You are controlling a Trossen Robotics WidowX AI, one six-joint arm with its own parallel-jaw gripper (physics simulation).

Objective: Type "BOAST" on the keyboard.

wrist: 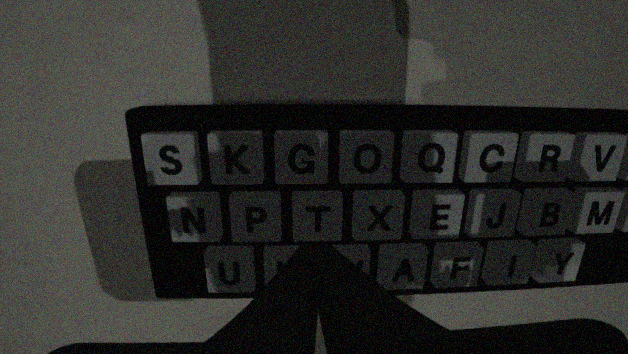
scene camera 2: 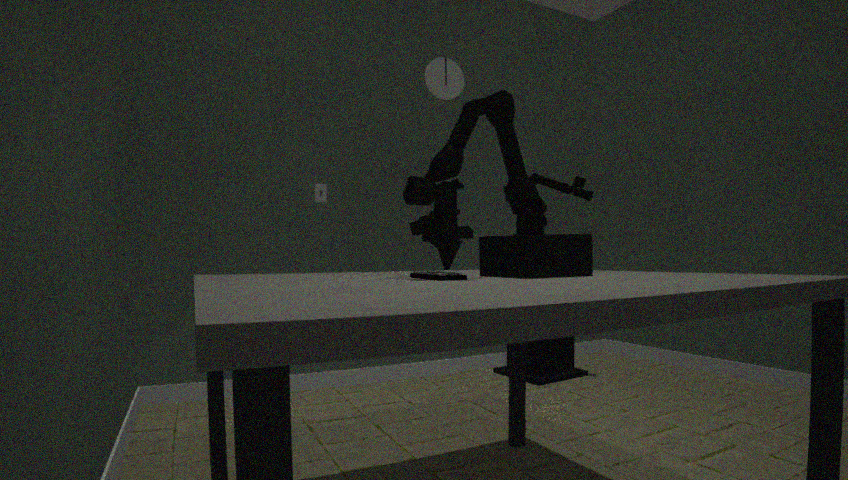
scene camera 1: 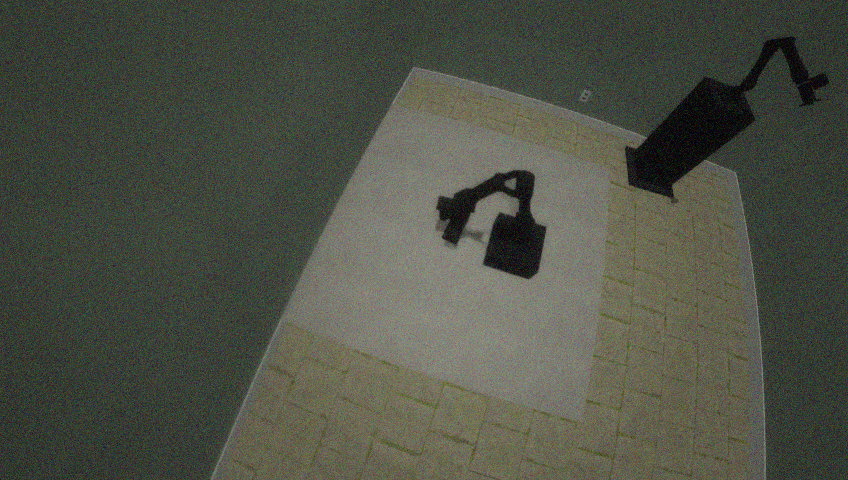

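Seen in the pictures: gripper, fingertip midpoint: (wrist: 315,255) (scene camera 2: 446,269) (scene camera 1: 456,229); arm's base, origin of the base link: (scene camera 2: 529,235) (scene camera 1: 521,235).
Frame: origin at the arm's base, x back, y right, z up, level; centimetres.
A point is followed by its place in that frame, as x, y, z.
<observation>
The black keyboard (scene camera 2: 438,276) @(-32.9, -5.0, -10.2) (wrist: 370,117) @(-31.2, 2.6, -10.0) lies flat on the light table (scene camera 1: 368,285) @(-58.2, -34.4, -11.1) (scene camera 2: 285,297) @(-75.7, -33.3, -11.1). In the wrist view, S (wrist: 170,159) @(-31.3, -3.9, -9.5) and O (wrist: 367,159) @(-30.0, 2.2, -9.5) are in the top row, T (wrist: 317,216) @(-28.4, 0.3, -9.5) and B (wrist: 549,213) @(-26.7, 8.4, -9.5) in the middle row, and A (wrist: 403,268) @(-25.8, 2.9, -9.5) in the bottom row. My gripper (scene camera 2: 446,267) @(-27.4, 0.0, -8.8) (wrist: 315,255) @(-27.4, 0.0, -8.8) is shut and empty, pointing down. Its tip shows at the lower edge of T and, in scene camera 2, a small gap above the keyboard. The fingers hide two bottom-row keys between U and A. In scene camera 1 the arm and keyboard merge into one dark shape.
My arm's black base box (scene camera 1: 515,246) @(-2.0, -5.6, -0.2) (scene camera 2: 535,255) @(-10.2, -13.1, -5.5) stands on the table beside the keyboard. A second dark arm (scene camera 1: 791,56) (scene camera 2: 562,185) rises from a tall black pedestal (scene camera 1: 690,133) (scene camera 2: 540,356) beyond the table. A round clock (scene camera 2: 437,80) hangs on the wall.
</observation>
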